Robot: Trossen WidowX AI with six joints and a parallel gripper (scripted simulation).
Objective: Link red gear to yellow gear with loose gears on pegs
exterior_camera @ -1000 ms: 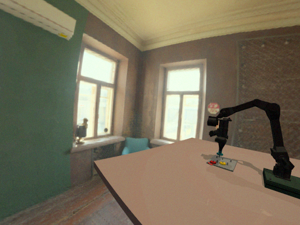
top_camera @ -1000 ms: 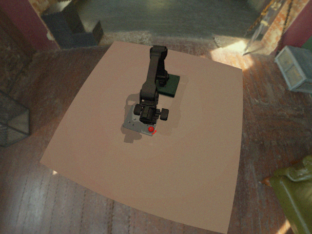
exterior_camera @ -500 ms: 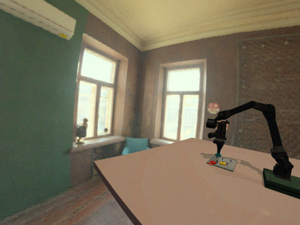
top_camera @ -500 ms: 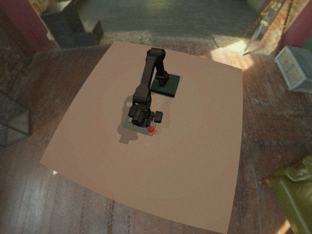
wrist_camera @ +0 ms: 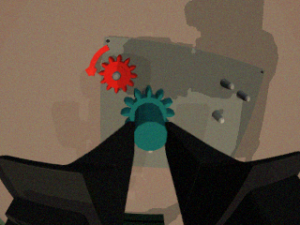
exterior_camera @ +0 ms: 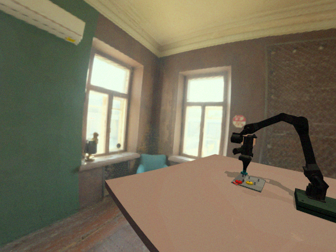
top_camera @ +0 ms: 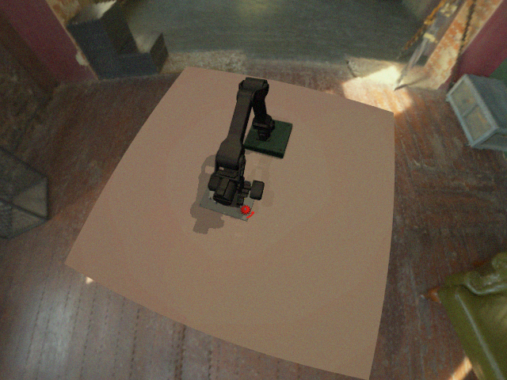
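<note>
Right now the yellow striped gear is 4 cm behind my gripper tip and 7 cm below it. The rest, counted from my gripper tip: red gear 2 cm ahead, 3 cm to the left, 7 cm below; teal gear 1 cm below.
</note>
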